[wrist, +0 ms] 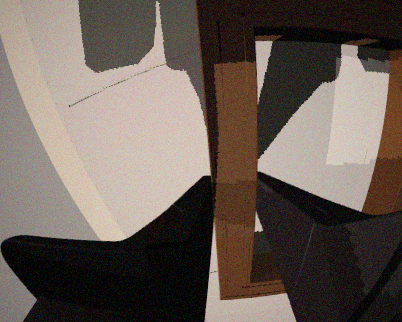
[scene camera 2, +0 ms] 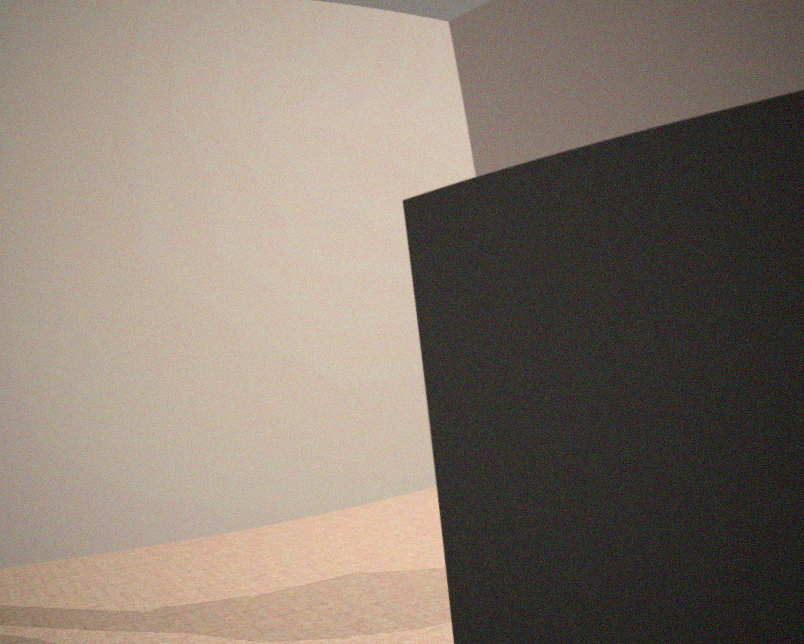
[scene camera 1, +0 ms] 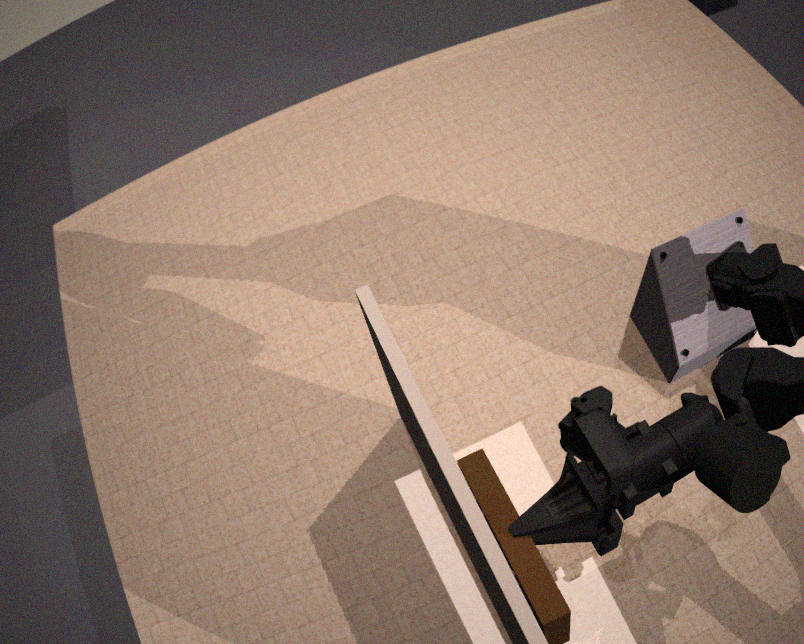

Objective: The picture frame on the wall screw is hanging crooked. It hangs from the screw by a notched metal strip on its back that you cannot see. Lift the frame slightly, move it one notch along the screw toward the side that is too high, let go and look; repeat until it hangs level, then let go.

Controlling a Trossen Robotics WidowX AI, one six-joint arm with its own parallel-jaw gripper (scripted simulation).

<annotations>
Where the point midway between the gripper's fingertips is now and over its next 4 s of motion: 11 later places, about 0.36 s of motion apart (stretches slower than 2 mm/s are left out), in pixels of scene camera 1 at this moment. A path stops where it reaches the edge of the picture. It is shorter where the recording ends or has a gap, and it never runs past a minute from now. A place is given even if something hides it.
My gripper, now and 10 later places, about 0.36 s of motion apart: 512,536; 512,538; 514,540; 515,541; 515,543; 516,545; 527,547; 594,520; 613,489; 634,452; 637,448
</annotations>
